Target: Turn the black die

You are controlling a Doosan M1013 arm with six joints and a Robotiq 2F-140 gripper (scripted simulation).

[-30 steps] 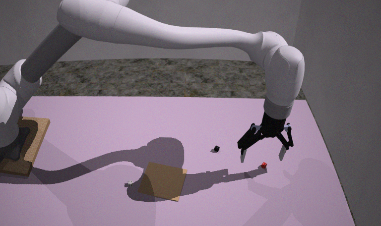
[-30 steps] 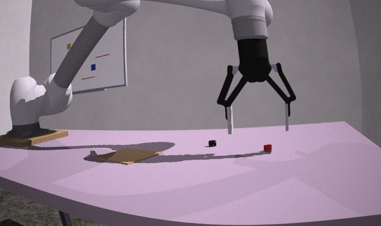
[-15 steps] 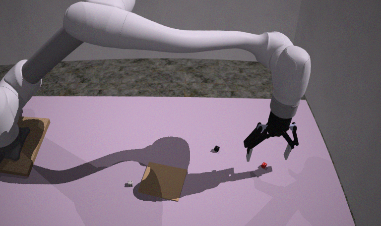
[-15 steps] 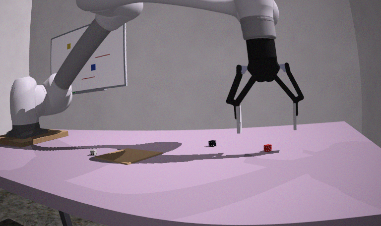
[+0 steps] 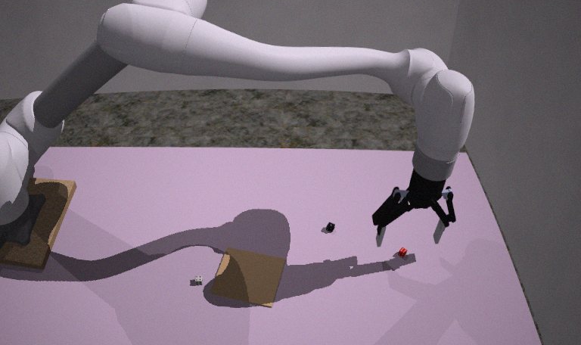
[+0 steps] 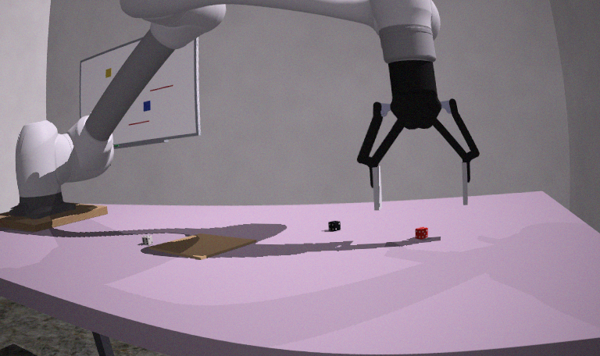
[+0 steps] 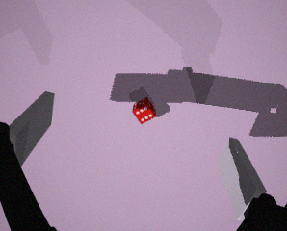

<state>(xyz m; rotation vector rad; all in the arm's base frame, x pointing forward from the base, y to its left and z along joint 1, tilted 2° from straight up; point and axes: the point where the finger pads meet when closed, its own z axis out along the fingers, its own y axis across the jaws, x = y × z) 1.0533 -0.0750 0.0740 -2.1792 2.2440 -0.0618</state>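
My gripper is now 50 mm above the red die. Round my hand: black die: 170 mm behind, 90 mm to the left, 50 mm below; tan mat: 370 mm behind, 60 mm below, 50 mm to the right; white die: 480 mm behind, 70 mm to the right, 50 mm below.
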